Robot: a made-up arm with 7 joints. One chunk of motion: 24 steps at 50 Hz.
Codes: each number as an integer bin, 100 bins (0 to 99) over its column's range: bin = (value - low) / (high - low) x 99, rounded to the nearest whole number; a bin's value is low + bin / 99 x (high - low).
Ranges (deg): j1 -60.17..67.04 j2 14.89..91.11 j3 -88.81..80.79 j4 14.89..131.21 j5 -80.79..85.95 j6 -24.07..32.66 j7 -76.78..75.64
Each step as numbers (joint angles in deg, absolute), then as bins.
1 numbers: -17.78 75.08 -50.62 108.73 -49.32 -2.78 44.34
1 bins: 33 78 22 80 19 37 79
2 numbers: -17.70 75.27 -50.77 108.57 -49.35 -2.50 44.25
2 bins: 33 78 22 80 19 38 79
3 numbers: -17.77 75.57 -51.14 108.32 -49.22 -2.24 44.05
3 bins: 33 79 22 80 19 38 78
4 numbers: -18.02 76.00 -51.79 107.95 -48.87 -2.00 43.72
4 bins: 33 79 22 79 19 39 78
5 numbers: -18.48 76.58 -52.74 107.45 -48.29 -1.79 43.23
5 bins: 32 80 21 79 19 39 78
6 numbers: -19.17 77.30 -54.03 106.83 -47.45 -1.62 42.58
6 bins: 32 81 20 78 20 39 78
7 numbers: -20.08 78.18 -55.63 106.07 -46.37 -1.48 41.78
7 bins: 31 82 19 78 20 39 77
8 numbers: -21.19 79.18 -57.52 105.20 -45.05 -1.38 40.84
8 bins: 30 84 18 77 21 40 76
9 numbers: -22.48 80.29 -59.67 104.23 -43.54 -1.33 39.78
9 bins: 29 85 17 76 22 40 76
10 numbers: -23.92 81.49 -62.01 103.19 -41.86 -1.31 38.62
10 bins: 28 87 16 75 23 40 75
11 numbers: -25.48 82.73 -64.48 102.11 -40.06 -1.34 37.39
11 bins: 27 88 14 74 24 40 74
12 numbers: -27.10 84.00 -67.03 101.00 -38.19 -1.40 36.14
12 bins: 26 90 13 73 25 40 73
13 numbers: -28.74 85.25 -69.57 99.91 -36.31 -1.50 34.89
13 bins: 24 91 11 72 26 39 73
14 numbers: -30.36 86.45 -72.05 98.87 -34.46 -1.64 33.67
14 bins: 23 93 10 71 28 39 72
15 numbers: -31.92 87.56 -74.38 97.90 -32.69 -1.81 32.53
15 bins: 22 94 8 71 29 39 71
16 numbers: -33.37 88.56 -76.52 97.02 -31.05 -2.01 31.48
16 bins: 21 96 7 70 30 38 70
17 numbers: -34.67 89.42 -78.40 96.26 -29.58 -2.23 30.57
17 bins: 20 97 6 69 30 38 70
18 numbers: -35.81 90.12 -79.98 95.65 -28.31 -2.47 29.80
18 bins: 19 98 5 69 31 38 69
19 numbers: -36.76 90.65 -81.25 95.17 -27.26 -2.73 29.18
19 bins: 18 98 4 68 32 37 69
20 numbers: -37.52 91.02 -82.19 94.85 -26.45 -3.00 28.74
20 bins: 18 99 4 68 32 37 69
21 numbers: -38.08 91.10 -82.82 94.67 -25.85 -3.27 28.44
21 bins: 17 99 3 68 33 36 68
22 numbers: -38.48 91.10 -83.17 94.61 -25.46 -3.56 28.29
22 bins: 17 99 3 68 33 36 68
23 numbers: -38.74 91.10 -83.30 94.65 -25.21 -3.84 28.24
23 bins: 17 99 3 68 33 35 68
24 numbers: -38.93 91.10 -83.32 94.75 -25.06 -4.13 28.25
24 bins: 17 99 3 68 33 35 68
